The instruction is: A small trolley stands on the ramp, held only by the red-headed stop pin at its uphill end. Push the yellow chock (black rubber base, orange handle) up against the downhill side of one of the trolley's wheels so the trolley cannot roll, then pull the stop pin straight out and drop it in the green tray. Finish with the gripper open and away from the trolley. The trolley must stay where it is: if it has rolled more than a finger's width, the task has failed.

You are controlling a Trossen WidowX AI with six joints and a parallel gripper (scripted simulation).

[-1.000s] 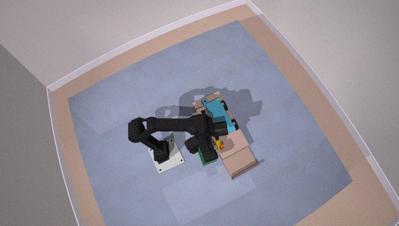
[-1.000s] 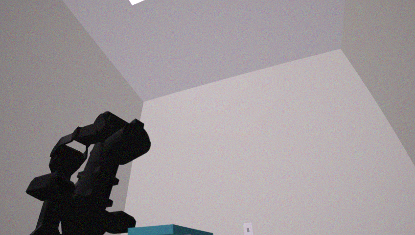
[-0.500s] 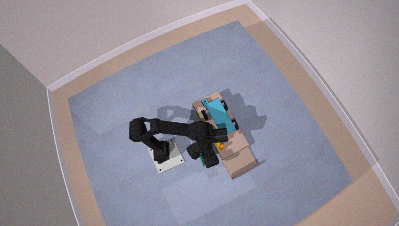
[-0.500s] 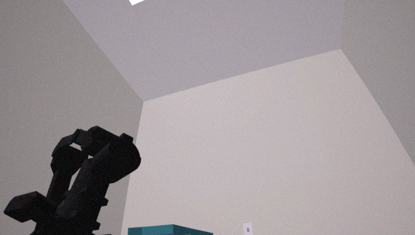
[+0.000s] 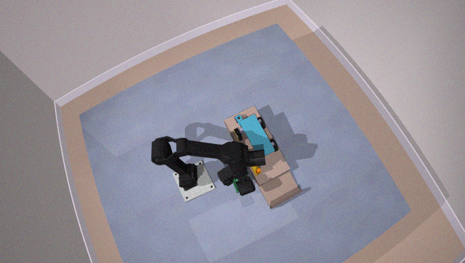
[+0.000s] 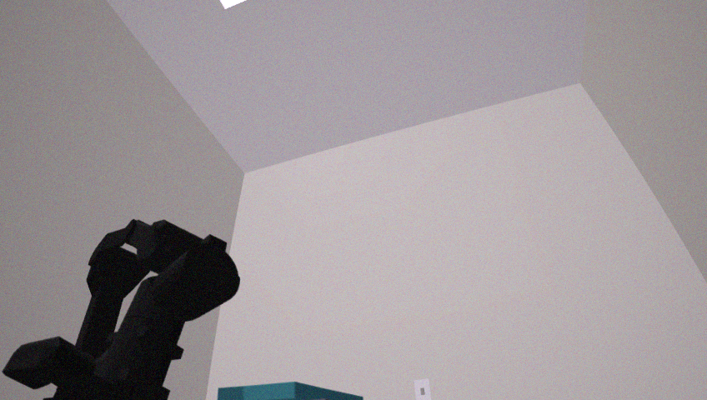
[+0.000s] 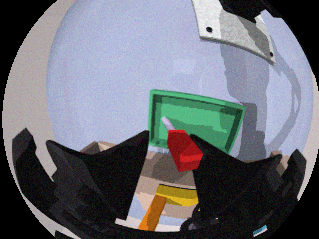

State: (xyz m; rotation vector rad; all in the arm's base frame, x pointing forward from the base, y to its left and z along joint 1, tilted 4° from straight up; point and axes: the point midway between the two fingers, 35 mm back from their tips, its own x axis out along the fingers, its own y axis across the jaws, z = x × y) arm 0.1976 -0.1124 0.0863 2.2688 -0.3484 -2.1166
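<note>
The green tray lies 60 mm below my gripper tip and 30 mm to the left of it. Round my gripper tip: cyan trolley 130 mm ahead, 110 mm to the left, 60 mm above; then ramp 130 mm ahead, 110 mm to the left; then red-headed stop pin right at my gripper tip.
</note>
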